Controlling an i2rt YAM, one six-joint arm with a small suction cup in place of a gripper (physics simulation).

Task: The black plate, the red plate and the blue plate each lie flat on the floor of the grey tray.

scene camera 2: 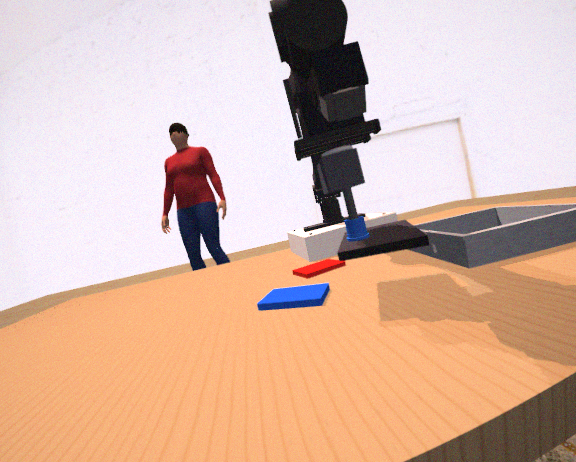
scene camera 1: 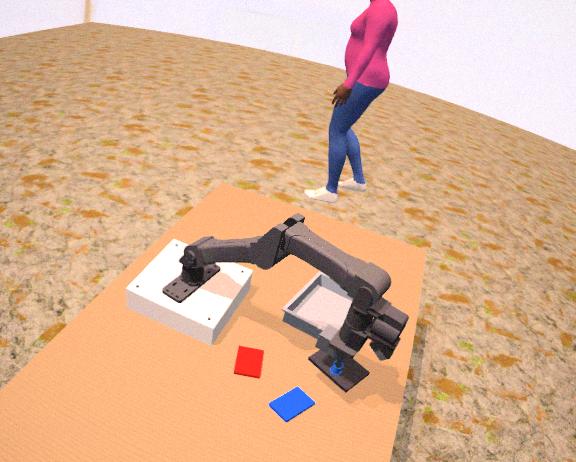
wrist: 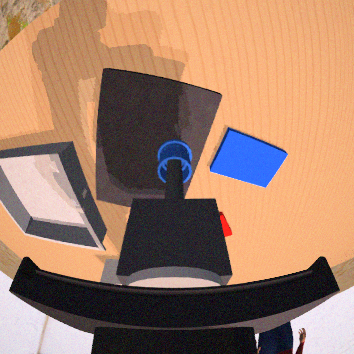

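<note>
The suction cup sits on top of the black plate, near one edge, and holds it a little above the table, just in front of the grey tray. The tray holds nothing. The red plate lies flat on the table to the left of the tray's front. The blue plate lies flat nearer the table's front edge.
The arm's white base block stands to the left of the tray. A person stands on the ground beyond the table's far edge. The table's right edge runs close to the tray and the arm's wrist.
</note>
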